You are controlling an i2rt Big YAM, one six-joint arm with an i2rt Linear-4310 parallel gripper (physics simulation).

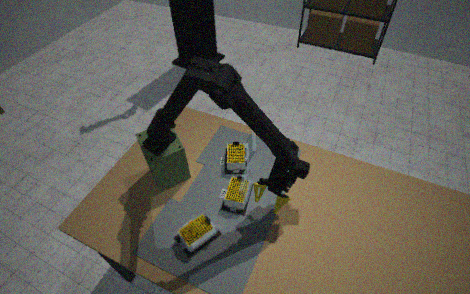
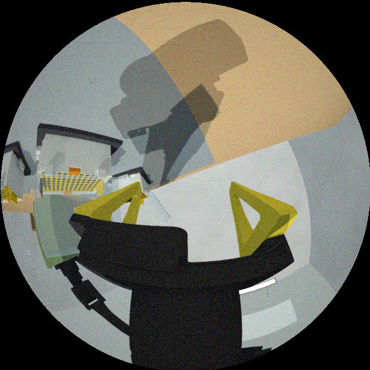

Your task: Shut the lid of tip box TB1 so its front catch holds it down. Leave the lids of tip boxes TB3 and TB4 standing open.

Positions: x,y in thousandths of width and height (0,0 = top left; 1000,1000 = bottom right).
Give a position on a tip box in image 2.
At 353,477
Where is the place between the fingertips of the gripper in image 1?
At 565,706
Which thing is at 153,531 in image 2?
A clear lid.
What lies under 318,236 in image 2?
A grey mat.
